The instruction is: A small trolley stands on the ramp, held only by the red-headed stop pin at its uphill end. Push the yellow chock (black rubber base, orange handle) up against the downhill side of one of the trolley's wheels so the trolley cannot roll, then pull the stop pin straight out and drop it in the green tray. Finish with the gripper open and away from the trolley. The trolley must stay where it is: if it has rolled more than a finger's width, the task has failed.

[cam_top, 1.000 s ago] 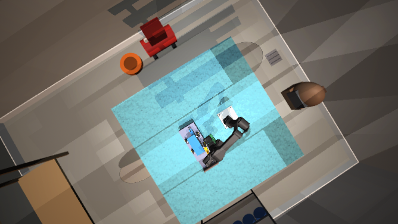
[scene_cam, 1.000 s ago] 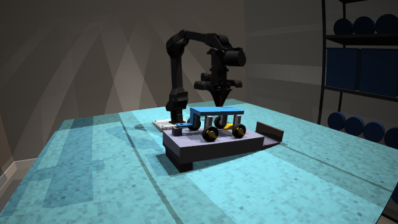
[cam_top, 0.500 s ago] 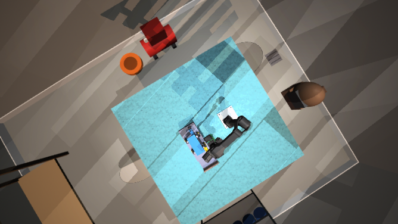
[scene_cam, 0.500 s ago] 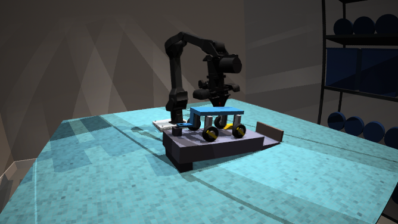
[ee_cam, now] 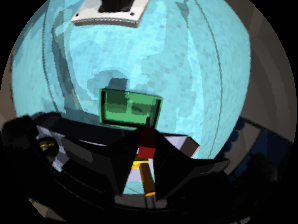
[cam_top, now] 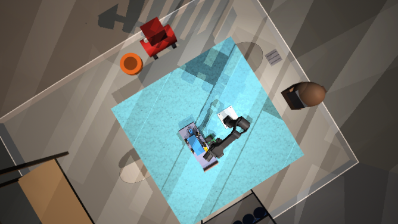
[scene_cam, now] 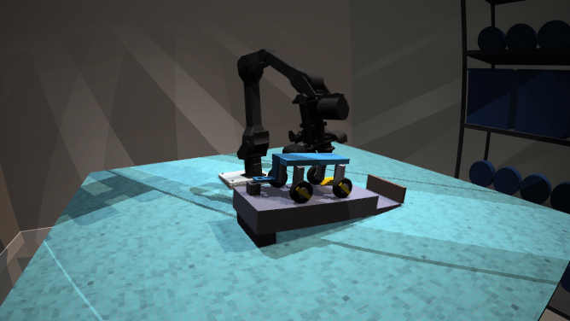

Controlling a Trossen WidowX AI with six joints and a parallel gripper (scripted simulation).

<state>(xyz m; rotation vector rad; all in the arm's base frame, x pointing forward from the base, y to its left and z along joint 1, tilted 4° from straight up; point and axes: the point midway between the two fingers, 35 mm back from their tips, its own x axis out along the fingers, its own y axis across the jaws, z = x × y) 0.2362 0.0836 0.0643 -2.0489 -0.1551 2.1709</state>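
Now: the green tray 80 mm below my gripper tip, 30 mm to the right of it and 10 mm behind it. The rest, counted from my gripper tip: yellow chock 70 mm ahead, 20 mm to the right, 10 mm above; red-headed stop pin right at my gripper tip; grey ramp 120 mm to the right, 100 mm ahead, 20 mm below.
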